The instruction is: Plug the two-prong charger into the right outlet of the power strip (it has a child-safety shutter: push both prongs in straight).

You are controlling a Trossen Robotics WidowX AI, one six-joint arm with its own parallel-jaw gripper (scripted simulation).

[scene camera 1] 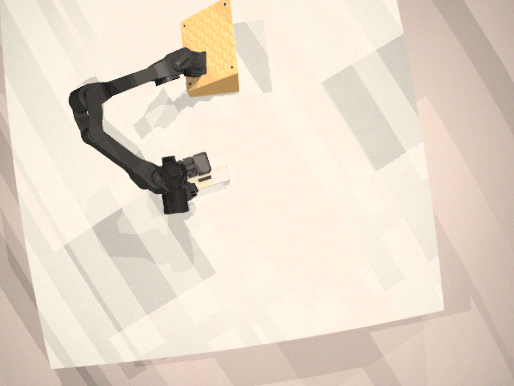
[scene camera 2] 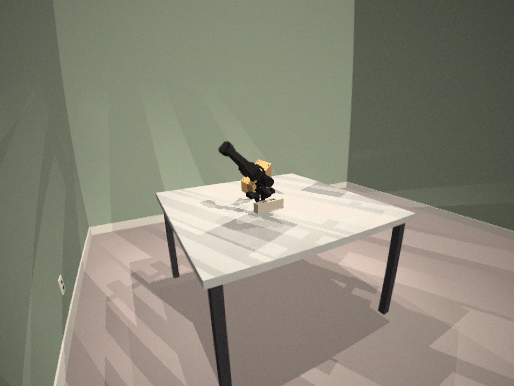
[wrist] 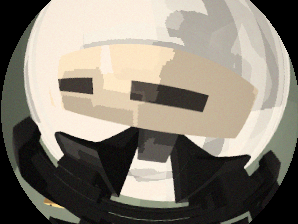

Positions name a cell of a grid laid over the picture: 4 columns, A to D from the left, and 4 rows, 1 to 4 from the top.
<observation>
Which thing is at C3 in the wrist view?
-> A dark charger.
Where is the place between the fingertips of the gripper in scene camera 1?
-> B2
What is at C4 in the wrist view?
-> The gripper.
</observation>
